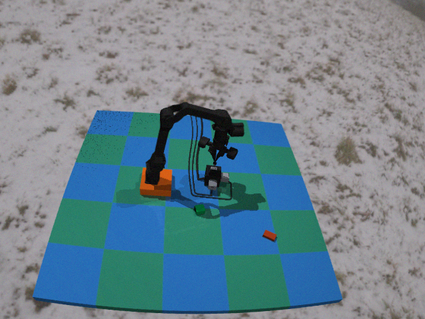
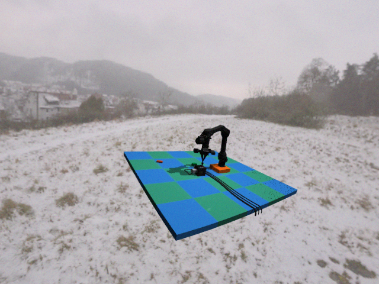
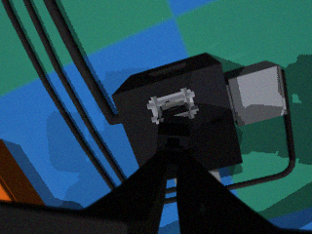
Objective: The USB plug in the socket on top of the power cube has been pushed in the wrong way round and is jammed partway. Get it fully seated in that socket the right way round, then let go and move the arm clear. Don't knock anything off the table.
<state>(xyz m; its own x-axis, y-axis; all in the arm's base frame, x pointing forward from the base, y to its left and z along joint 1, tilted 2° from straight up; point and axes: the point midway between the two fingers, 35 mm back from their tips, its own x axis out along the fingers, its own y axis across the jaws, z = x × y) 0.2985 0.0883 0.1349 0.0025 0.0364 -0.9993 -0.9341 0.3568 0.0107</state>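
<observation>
My gripper tip is now 2 cm above the dark USB plug. From my gripper tip the other things lie so: red block (28 cm ahead, 33 cm to the right, 13 cm below); green block (5 cm behind, 22 cm to the right, 12 cm below); silver-framed socket (1 cm to the left, 7 cm below).
</observation>
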